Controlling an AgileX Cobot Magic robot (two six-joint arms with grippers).
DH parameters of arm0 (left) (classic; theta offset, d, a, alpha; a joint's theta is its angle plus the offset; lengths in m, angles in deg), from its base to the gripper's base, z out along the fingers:
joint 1: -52.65 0.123 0 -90
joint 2: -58.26 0 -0.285 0
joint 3: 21.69 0 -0.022 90
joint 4: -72.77 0.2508 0 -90
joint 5: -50.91 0 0.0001 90
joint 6: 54.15 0.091 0 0
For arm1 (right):
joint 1: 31.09 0.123 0 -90
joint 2: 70.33 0 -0.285 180
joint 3: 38.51 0 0.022 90
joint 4: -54.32 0.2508 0 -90
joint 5: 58.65 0 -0.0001 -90
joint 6: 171.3 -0.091 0 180
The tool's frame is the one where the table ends.
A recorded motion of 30 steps. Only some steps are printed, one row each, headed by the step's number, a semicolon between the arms.
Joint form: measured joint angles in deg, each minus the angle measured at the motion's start. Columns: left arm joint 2, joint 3, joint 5, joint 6, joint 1, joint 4; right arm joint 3, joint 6, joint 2, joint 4, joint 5, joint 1.
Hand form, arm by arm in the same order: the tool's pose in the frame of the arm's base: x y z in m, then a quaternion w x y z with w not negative. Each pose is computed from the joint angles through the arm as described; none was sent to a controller.
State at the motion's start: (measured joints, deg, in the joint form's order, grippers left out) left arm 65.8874 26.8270 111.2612 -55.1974 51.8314 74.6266; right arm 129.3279 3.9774 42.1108 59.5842 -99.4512 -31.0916
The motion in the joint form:
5: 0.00 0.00 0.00 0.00 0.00 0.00; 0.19 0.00 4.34 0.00 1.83 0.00
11: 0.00 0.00 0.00 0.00 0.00 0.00; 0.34 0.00 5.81 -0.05 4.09 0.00
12: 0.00 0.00 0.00 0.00 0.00 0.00; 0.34 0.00 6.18 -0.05 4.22 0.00
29: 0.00 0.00 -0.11 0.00 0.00 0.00; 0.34 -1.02 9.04 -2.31 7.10 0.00
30: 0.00 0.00 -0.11 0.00 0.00 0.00; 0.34 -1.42 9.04 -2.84 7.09 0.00
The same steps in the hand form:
5: -0.0050 0.0026 0.2782 0.52637 -0.00229 0.85022 0.00762; 0.3572 0.0052 0.1488 0.10538 0.07332 0.99104 0.03691
11: -0.0050 0.0026 0.2782 0.52637 -0.00229 0.85022 0.00762; 0.3618 0.0049 0.1410 0.11357 0.07396 0.99012 0.03591
12: -0.0050 0.0026 0.2782 0.52637 -0.00229 0.85022 0.00762; 0.3621 0.0049 0.1387 0.11150 0.07411 0.99035 0.03568
29: -0.0050 0.0026 0.2783 0.52719 -0.00228 0.84971 0.00761; 0.3668 0.0026 0.1214 0.11215 0.06943 0.99101 0.02228
30: -0.0050 0.0026 0.2783 0.52719 -0.00228 0.84971 0.00761; 0.3668 0.0021 0.1214 0.11216 0.06937 0.99107 0.01969

